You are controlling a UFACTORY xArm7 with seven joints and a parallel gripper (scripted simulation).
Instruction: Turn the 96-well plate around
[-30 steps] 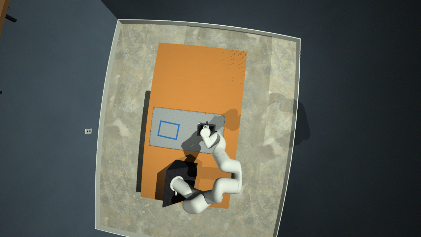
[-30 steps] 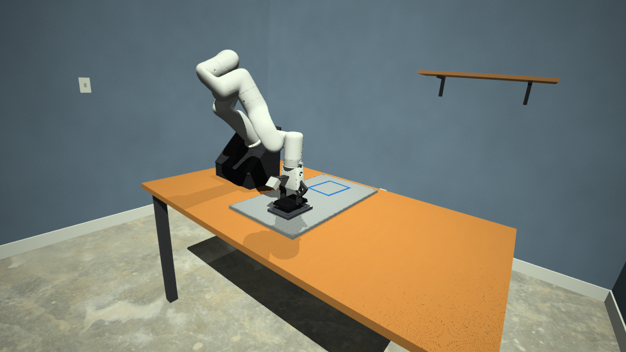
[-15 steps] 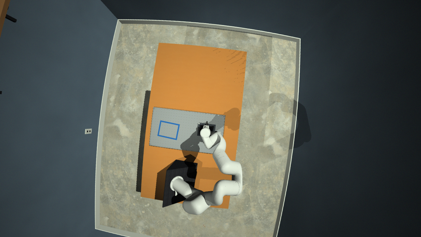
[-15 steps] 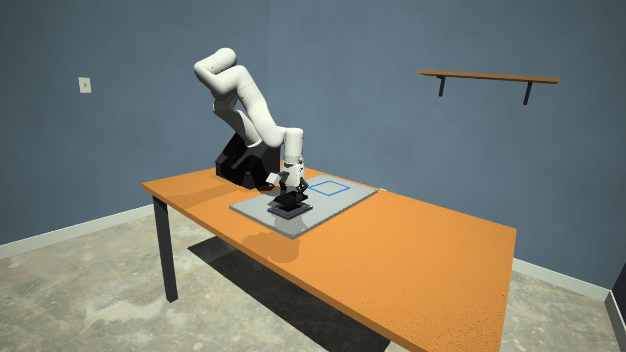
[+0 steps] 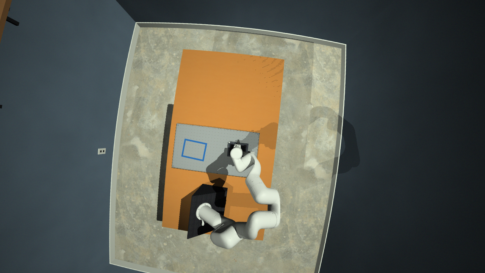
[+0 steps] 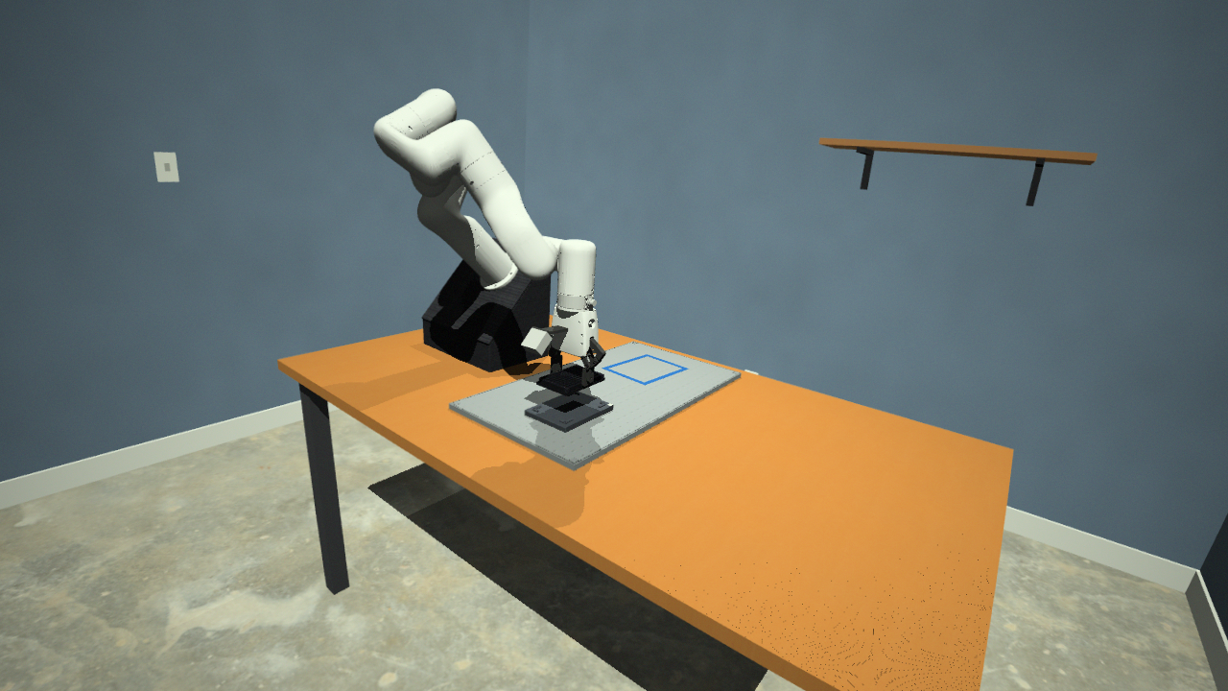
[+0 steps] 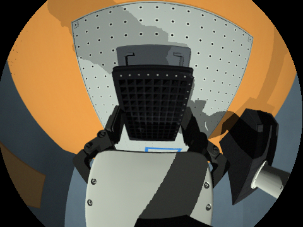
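Right now the dark plate nest N1 is 8 cm below my hand. Round my hand: black 96-well plate: 1 cm below; white A1 mark: 5 cm ahead, 8 cm to the left, 8 cm below.
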